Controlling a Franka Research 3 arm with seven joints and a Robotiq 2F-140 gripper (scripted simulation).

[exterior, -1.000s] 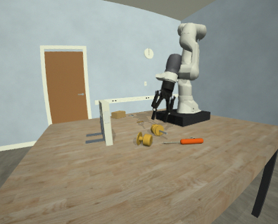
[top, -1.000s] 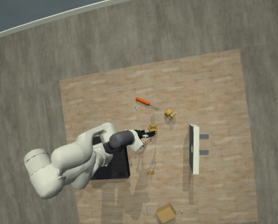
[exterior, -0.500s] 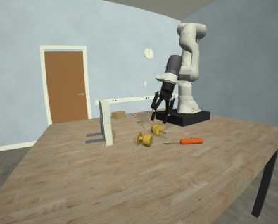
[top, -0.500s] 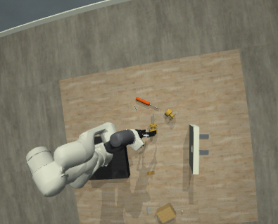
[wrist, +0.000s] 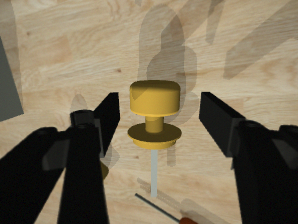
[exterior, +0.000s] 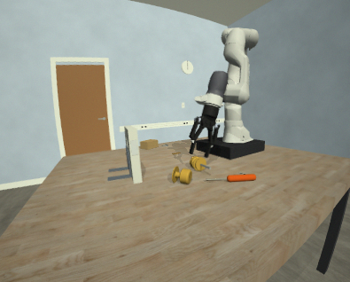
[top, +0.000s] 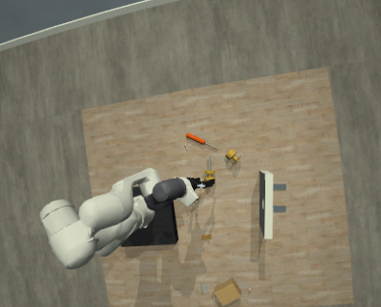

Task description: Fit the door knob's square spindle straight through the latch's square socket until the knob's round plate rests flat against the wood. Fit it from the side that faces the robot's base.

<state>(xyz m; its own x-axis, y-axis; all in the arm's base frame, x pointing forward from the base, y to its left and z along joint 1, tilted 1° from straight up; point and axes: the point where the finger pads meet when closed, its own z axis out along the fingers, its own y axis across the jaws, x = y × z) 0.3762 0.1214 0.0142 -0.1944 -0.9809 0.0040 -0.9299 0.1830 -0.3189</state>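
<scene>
Now: the brass door knob 3 cm ahead of my hand, 4 cm to the left of it and 5 cm below it. Round my hand: brass knob (17 cm ahead, 10 cm to the left, 6 cm below); then screw (8 cm behind, 19 cm to the left, 8 cm below); then cardboard box (2 cm ahead, 65 cm to the right, 6 cm below).
</scene>
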